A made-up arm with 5 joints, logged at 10 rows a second.
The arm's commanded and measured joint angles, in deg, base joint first. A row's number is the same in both.
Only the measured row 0 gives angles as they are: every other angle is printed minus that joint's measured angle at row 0.
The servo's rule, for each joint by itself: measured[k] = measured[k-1] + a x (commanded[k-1-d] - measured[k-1]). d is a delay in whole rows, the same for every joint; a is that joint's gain. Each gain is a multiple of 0.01, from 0.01 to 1. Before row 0 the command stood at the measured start. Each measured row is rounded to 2 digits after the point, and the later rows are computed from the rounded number. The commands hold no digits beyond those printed.
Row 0, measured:
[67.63, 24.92, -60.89, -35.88, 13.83]
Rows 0 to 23, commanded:
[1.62, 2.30, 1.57, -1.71, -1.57]
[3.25, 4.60, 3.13, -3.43, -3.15]
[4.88, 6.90, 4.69, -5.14, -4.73]
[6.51, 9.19, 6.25, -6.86, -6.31]
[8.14, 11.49, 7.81, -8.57, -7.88]
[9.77, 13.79, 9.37, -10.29, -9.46]
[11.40, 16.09, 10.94, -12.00, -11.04]
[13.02, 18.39, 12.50, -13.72, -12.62]
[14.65, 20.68, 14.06, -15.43, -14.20]
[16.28, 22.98, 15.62, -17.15, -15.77]
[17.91, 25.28, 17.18, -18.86, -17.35]
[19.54, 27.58, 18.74, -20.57, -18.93]
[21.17, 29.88, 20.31, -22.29, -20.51]
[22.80, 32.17, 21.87, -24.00, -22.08]
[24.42, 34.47, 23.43, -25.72, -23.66]
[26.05, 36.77, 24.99, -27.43, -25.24]
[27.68, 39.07, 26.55, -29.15, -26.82]
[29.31, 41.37, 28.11, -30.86, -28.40]
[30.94, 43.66, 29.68, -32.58, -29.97]
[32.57, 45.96, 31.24, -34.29, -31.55]
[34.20, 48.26, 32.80, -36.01, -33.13]
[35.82, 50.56, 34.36, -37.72, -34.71]
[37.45, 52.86, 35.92, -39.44, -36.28]
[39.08, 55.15, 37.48, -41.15, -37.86]
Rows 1 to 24, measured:
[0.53, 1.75, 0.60, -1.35, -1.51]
[1.43, 3.92, 1.56, -2.99, -3.08]
[2.57, 6.18, 2.75, -4.69, -4.66]
[3.87, 8.47, 4.08, -6.40, -6.24]
[5.28, 10.77, 5.50, -8.11, -7.81]
[6.76, 13.07, 6.97, -9.83, -9.39]
[8.29, 15.37, 8.48, -11.54, -10.97]
[9.85, 17.67, 10.01, -13.26, -12.55]
[11.43, 19.96, 11.55, -14.97, -14.13]
[13.03, 22.26, 13.10, -16.69, -15.70]
[14.64, 24.56, 14.65, -18.40, -17.28]
[16.26, 26.86, 16.20, -20.11, -18.86]
[17.88, 29.16, 17.76, -21.83, -20.44]
[19.50, 31.45, 19.32, -23.54, -22.01]
[21.12, 33.75, 20.88, -25.26, -23.59]
[22.75, 36.05, 22.44, -26.97, -25.17]
[24.38, 38.35, 24.00, -28.69, -26.75]
[26.01, 40.65, 25.56, -30.40, -28.33]
[27.64, 42.94, 27.13, -32.12, -29.90]
[29.27, 45.24, 28.69, -33.83, -31.48]
[30.90, 47.54, 30.25, -35.55, -33.06]
[32.52, 49.84, 31.81, -37.26, -34.64]
[34.15, 52.14, 33.37, -38.98, -36.21]
[35.78, 54.43, 34.93, -40.69, -37.79]
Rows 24 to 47, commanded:
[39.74, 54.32, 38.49, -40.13, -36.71]
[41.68, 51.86, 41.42, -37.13, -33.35]
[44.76, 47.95, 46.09, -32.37, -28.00]
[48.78, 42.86, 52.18, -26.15, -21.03]
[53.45, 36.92, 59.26, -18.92, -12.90]
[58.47, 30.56, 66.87, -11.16, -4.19]
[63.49, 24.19, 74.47, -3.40, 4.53]
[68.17, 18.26, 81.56, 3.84, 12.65]
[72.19, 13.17, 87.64, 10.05, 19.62]
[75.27, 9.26, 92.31, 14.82, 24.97]
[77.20, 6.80, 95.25, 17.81, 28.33]
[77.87, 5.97, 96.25, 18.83, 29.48]
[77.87, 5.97, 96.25, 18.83, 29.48]
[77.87, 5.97, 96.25, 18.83, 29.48]
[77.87, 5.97, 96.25, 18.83, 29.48]
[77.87, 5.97, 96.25, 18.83, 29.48]
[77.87, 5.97, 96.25, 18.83, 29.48]
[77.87, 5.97, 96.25, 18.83, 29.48]
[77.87, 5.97, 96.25, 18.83, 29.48]
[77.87, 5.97, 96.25, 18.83, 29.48]
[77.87, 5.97, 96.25, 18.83, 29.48]
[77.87, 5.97, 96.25, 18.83, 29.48]
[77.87, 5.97, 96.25, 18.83, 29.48]
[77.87, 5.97, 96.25, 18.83, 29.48]
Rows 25 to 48, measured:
[37.09, 54.35, 36.28, -40.25, -36.75]
[38.60, 52.46, 38.23, -37.79, -33.49]
[40.63, 49.03, 41.22, -33.51, -28.22]
[43.32, 44.34, 45.38, -27.70, -21.32]
[46.66, 38.70, 50.65, -20.76, -13.24]
[50.56, 32.51, 56.81, -13.18, -4.55]
[54.83, 26.19, 63.52, -5.45, 4.17]
[59.23, 20.16, 70.38, 1.89, 12.31]
[63.51, 14.85, 76.94, 8.34, 19.33]
[67.39, 10.60, 82.78, 13.46, 24.74]
[70.63, 7.71, 87.52, 16.90, 28.19]
[73.02, 6.39, 90.84, 18.42, 29.43]
[74.62, 6.07, 92.90, 18.74, 29.48]
[75.69, 5.99, 94.17, 18.81, 29.48]
[76.41, 5.97, 94.96, 18.83, 29.48]
[76.89, 5.97, 95.45, 18.83, 29.48]
[77.21, 5.97, 95.75, 18.83, 29.48]
[77.43, 5.97, 95.94, 18.83, 29.48]
[77.58, 5.97, 96.06, 18.83, 29.48]
[77.68, 5.97, 96.13, 18.83, 29.48]
[77.74, 5.97, 96.18, 18.83, 29.48]
[77.78, 5.97, 96.21, 18.83, 29.48]
[77.81, 5.97, 96.23, 18.83, 29.48]
[77.83, 5.97, 96.24, 18.83, 29.48]

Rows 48 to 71, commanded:
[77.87, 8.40, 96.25, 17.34, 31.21]
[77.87, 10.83, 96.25, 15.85, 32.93]
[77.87, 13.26, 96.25, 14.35, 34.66]
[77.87, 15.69, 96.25, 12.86, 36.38]
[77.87, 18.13, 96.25, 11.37, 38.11]
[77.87, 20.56, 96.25, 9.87, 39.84]
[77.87, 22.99, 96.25, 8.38, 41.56]
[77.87, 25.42, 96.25, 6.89, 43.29]
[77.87, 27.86, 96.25, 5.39, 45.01]
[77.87, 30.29, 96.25, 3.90, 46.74]
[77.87, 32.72, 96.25, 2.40, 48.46]
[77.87, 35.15, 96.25, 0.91, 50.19]
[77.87, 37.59, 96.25, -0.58, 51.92]
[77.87, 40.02, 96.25, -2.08, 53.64]
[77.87, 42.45, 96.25, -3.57, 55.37]
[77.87, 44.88, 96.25, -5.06, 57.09]
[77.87, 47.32, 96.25, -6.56, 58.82]
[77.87, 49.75, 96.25, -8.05, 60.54]
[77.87, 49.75, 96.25, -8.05, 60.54]
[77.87, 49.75, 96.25, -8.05, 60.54]
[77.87, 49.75, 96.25, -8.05, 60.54]
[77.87, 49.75, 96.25, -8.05, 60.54]
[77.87, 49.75, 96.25, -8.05, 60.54]
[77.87, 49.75, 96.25, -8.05, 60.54]
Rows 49 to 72, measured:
[77.84, 7.82, 96.24, 17.65, 31.14]
[77.85, 10.11, 96.24, 16.23, 32.86]
[77.86, 12.50, 96.24, 14.74, 34.59]
[77.86, 14.92, 96.24, 13.25, 36.31]
[77.86, 17.36, 96.24, 11.76, 38.04]
[77.86, 19.79, 96.24, 10.27, 39.77]
[77.86, 22.22, 96.24, 8.78, 41.49]
[77.86, 24.65, 96.24, 7.29, 43.22]
[77.86, 27.09, 96.24, 5.79, 44.94]
[77.86, 29.52, 96.24, 4.30, 46.67]
[77.86, 31.95, 96.24, 2.80, 48.39]
[77.86, 34.38, 96.24, 1.31, 50.12]
[77.86, 36.82, 96.24, -0.18, 51.85]
[77.86, 39.25, 96.24, -1.68, 53.57]
[77.86, 41.68, 96.24, -3.17, 55.30]
[77.86, 44.11, 96.24, -4.66, 57.02]
[77.86, 46.55, 96.24, -6.16, 58.75]
[77.86, 48.98, 96.24, -7.65, 60.47]
[77.86, 49.57, 96.24, -7.97, 60.54]
[77.86, 49.71, 96.24, -8.03, 60.54]
[77.86, 49.74, 96.24, -8.05, 60.54]
[77.86, 49.75, 96.24, -8.05, 60.54]
[77.86, 49.75, 96.24, -8.05, 60.54]
[77.86, 49.75, 96.24, -8.05, 60.54]

